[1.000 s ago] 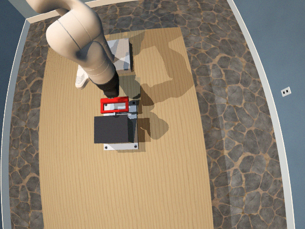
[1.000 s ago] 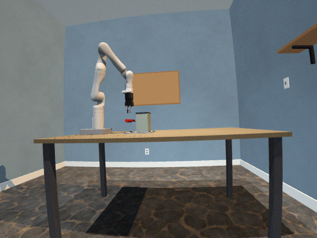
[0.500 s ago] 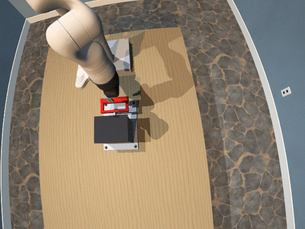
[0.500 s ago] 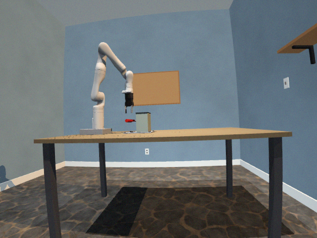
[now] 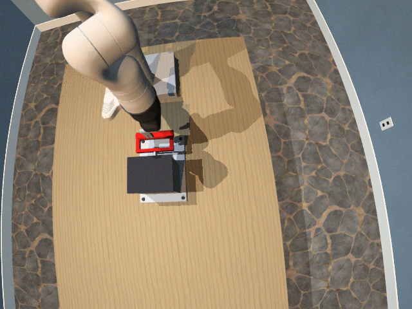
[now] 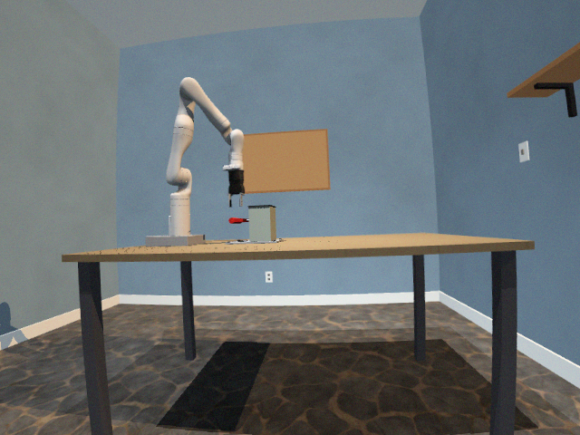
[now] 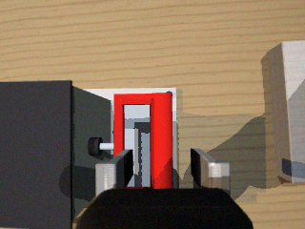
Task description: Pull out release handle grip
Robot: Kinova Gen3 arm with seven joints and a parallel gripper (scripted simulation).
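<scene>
The base plate lies 190 mm below my hand, 90 mm ahead of it and 20 mm to the right of it.
</scene>
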